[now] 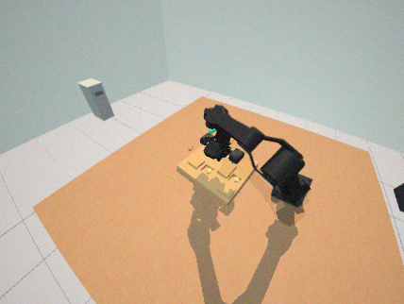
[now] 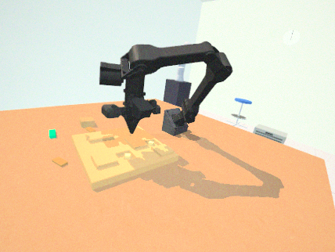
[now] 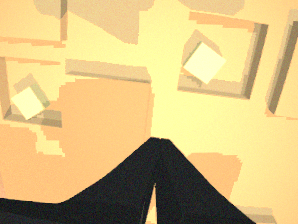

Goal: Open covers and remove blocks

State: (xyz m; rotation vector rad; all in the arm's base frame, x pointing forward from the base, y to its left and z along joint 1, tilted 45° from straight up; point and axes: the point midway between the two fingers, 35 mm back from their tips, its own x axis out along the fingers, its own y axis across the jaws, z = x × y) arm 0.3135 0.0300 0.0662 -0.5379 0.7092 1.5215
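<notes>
My gripper tip is 1 cm short of the tan puzzle board, 3 cm to the left of it and 6 cm above it.
</notes>
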